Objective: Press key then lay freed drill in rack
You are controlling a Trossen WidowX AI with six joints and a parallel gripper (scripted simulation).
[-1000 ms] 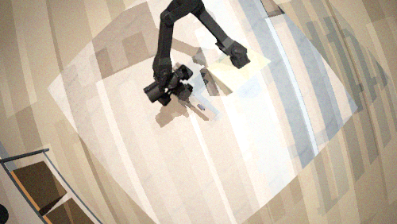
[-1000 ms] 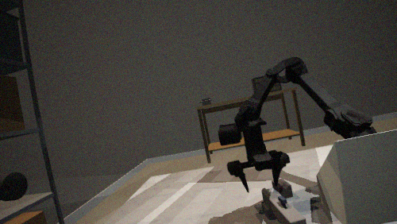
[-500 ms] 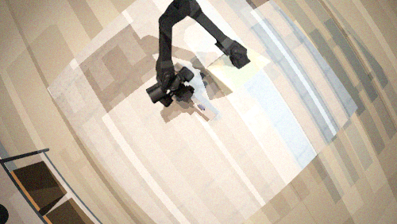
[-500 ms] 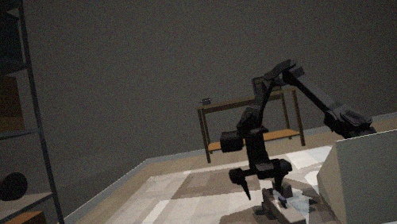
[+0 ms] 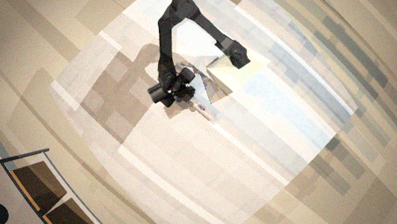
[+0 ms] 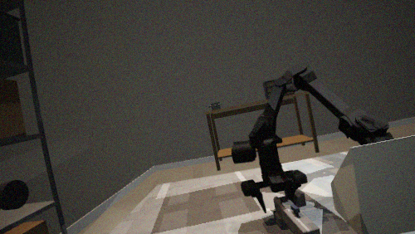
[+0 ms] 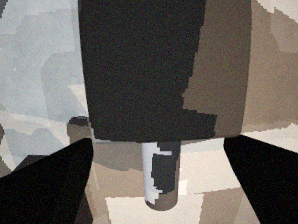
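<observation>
Right now my gripper tip is 2 cm past the drill, 5 cm to the right of it and 3 cm below it. From my gripper tip the other things lie so: dark block: 6 cm behind, 7 cm to the right; blue key: 4 cm behind, 13 cm to the left, 3 cm above.
</observation>
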